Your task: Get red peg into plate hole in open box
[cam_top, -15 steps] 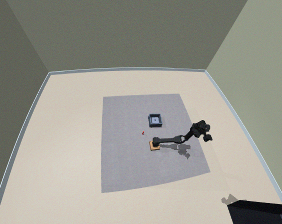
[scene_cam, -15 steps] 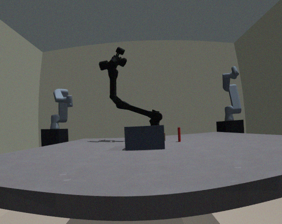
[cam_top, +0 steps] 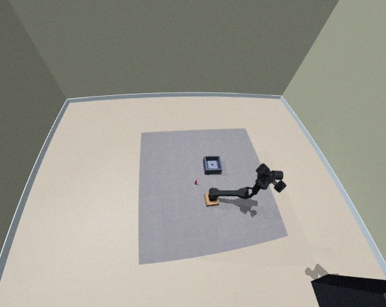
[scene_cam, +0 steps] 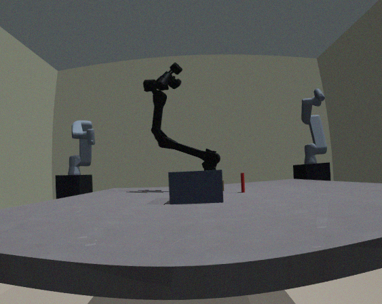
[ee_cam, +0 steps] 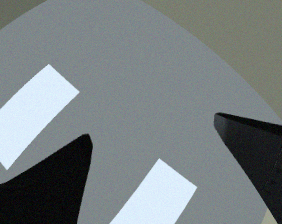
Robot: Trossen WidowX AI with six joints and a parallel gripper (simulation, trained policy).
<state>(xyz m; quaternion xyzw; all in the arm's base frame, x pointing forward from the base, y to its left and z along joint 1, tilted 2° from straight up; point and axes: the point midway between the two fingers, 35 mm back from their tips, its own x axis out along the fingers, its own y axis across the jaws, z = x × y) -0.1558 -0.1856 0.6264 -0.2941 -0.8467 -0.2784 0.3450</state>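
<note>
Right now my gripper tip is 32 cm short of the red peg, 29 cm to the right of it and 67 cm above it. The rest, counted from my gripper tip: grey-blue box 48 cm ahead, 10 cm to the left, 69 cm below; then plate 48 cm ahead, 10 cm to the left, 67 cm below.
</note>
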